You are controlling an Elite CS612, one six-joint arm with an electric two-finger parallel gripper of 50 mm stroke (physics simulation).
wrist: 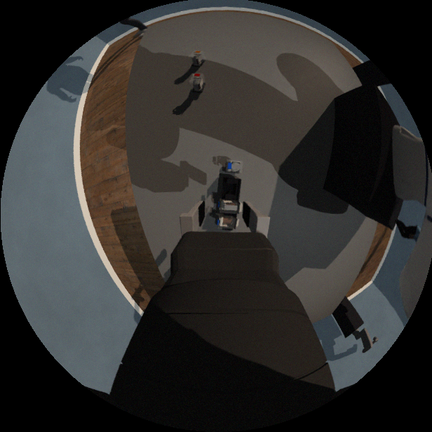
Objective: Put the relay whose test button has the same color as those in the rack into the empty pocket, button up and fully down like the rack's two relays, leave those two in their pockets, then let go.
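A relay with a blue button [234, 166] is just beyond the far end of the black rack [221, 188]. The rack's far pocket is dark and empty. Two relays, the middle one [230, 205] and the near one [228, 222], sit in the rack with blue showing at their left ends. A relay with a red button [198, 83] and one with an orange button [197, 59] stand farther off at the upper left. My gripper [223, 208] is open and empty, its fingers wide apart, one on each side of the two rack relays in this view. Its height above them is hard to tell.
A grey mat [250, 115] lies under the rack and relays, with a wooden strip [102, 150] along the left. A large black shape [357, 150] rises at the right. Dark shadows fall across the mat. The dark gripper body hides the lower middle.
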